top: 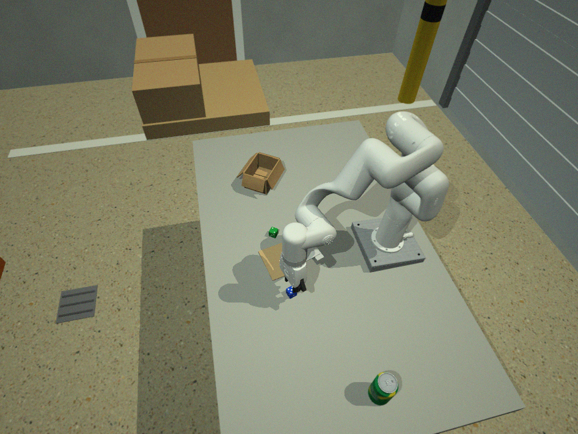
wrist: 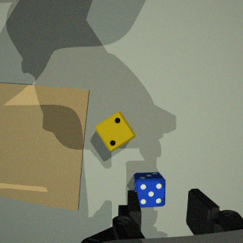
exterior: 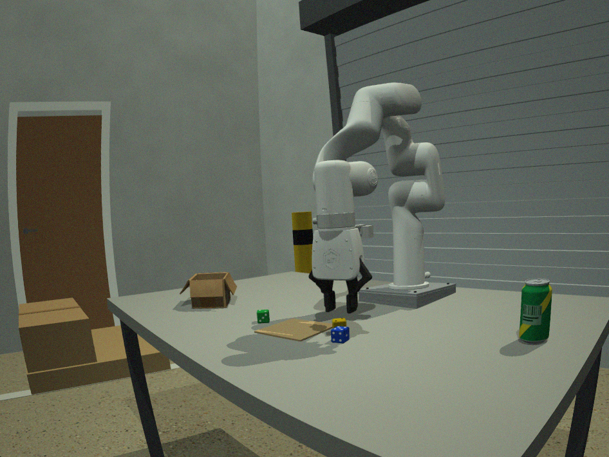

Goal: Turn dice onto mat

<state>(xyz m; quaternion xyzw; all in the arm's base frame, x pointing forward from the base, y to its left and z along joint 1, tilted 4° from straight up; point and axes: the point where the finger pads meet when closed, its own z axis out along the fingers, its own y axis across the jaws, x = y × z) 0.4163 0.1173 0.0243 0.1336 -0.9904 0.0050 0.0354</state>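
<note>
My hand is 70 mm above the blue die. Round my hand: green die: 270 mm to the right, 70 mm below; yellow die: 70 mm below, 50 mm to the right, 50 mm behind; cardboard mat: 150 mm to the right, 80 mm below.
</note>
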